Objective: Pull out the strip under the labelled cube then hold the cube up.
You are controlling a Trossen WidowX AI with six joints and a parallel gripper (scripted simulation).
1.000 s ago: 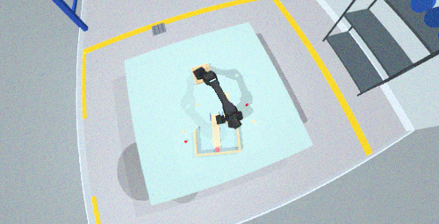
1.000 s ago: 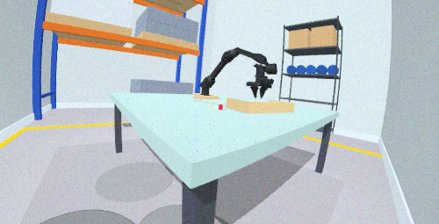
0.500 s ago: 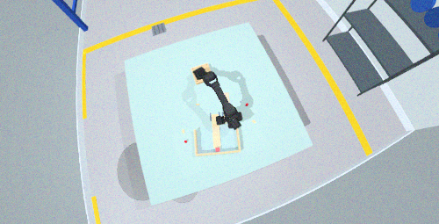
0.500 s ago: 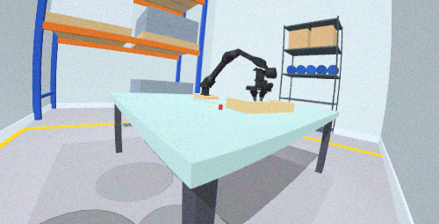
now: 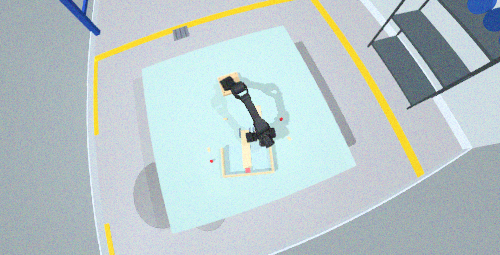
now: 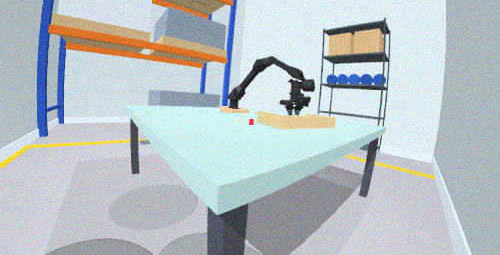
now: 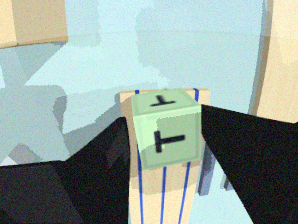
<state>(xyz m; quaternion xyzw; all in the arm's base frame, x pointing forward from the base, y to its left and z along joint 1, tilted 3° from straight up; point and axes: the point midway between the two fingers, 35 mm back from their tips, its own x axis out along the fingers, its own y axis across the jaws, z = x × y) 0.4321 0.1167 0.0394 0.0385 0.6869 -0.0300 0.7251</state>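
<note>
The grey block lies 1 cm behind my gripper tip and 11 cm to the left of it. The rest, counted from my gripper tip: labelled cube 1 cm above.
</note>
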